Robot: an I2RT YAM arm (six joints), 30 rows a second.
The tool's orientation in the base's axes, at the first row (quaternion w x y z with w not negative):
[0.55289, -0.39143, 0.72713, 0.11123]
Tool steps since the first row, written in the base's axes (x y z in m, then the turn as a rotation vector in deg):
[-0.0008, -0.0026, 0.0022, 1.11, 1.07, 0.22]
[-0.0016, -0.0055, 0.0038, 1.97, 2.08, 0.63]
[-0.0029, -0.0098, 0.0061, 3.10, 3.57, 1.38]
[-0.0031, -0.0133, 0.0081, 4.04, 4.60, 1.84]
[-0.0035, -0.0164, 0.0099, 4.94, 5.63, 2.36]
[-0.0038, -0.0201, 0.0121, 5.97, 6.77, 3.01]
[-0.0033, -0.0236, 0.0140, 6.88, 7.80, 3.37]
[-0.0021, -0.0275, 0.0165, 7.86, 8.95, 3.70]
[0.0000, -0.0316, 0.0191, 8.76, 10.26, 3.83]
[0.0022, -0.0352, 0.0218, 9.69, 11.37, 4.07]
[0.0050, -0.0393, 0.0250, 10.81, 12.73, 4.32]
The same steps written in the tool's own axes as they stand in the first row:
[-0.0007, -0.0018, -0.0029, -0.76, -0.11, 1.35]
[-0.0008, -0.0036, -0.0058, -1.65, -0.14, 2.42]
[-0.0008, -0.0062, -0.0101, -3.08, -0.13, 3.84]
[-0.0010, -0.0089, -0.0131, -4.02, -0.22, 4.96]
[-0.0012, -0.0112, -0.0159, -5.02, -0.29, 6.03]
[-0.0015, -0.0141, -0.0191, -6.19, -0.42, 7.21]
[-0.0017, -0.0173, -0.0215, -7.05, -0.46, 8.34]
[-0.0023, -0.0214, -0.0239, -7.94, -0.46, 9.61]
[-0.0029, -0.0263, -0.0257, -8.71, -0.24, 10.99]
[-0.0039, -0.0310, -0.0273, -9.50, -0.21, 12.23]
[-0.0052, -0.0365, -0.0289, -10.42, -0.14, 13.75]

